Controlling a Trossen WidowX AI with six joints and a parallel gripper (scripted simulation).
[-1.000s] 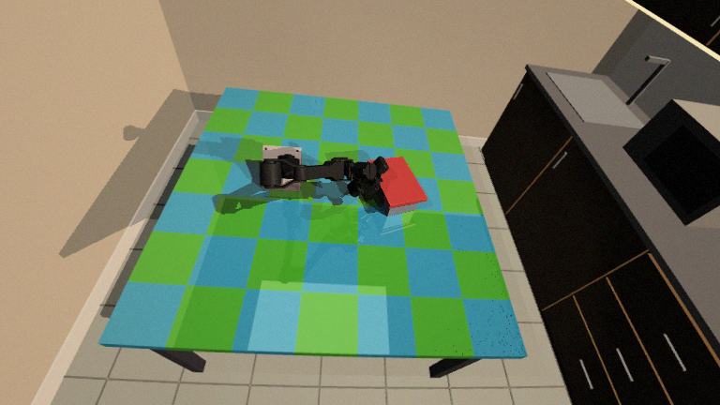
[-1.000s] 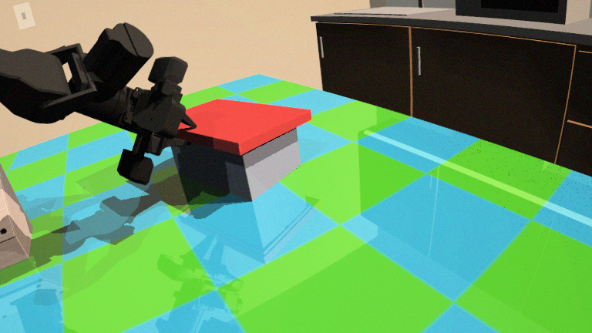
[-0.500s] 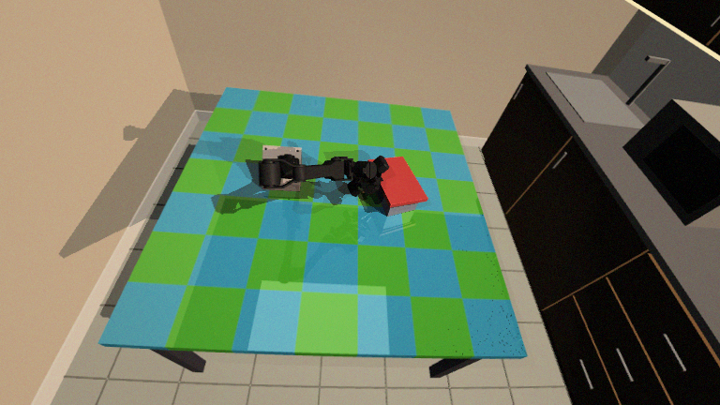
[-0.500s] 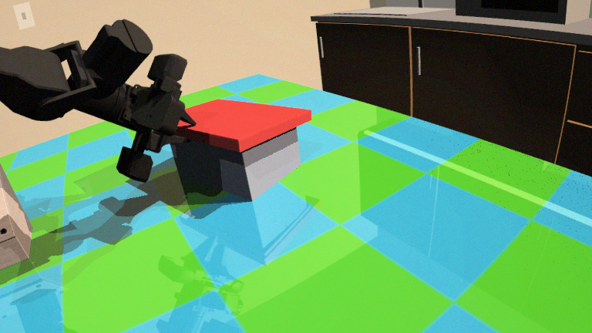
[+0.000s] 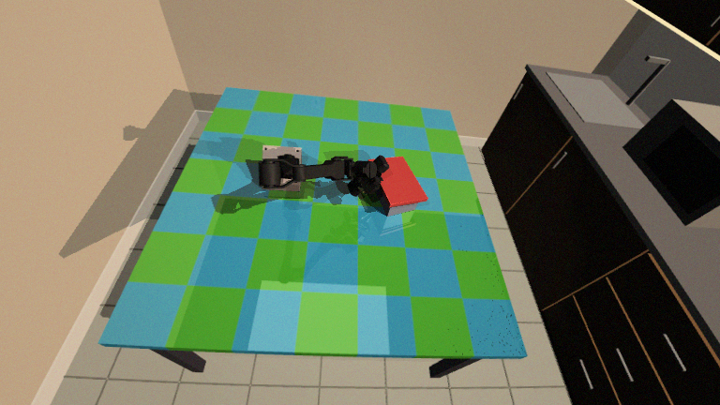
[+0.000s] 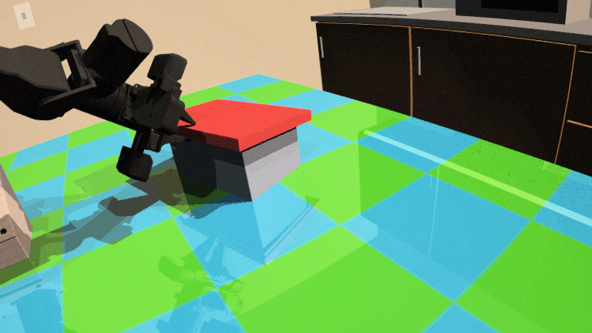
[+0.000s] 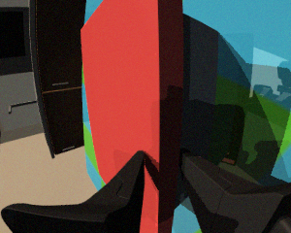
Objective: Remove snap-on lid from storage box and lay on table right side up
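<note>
Now: gripper tip 7 cm short of the red lid and 3 cm to the right of it. From my gripper tip the other things lie so: grey storage box 7 cm ahead, 3 cm to the left, 6 cm below.
</note>
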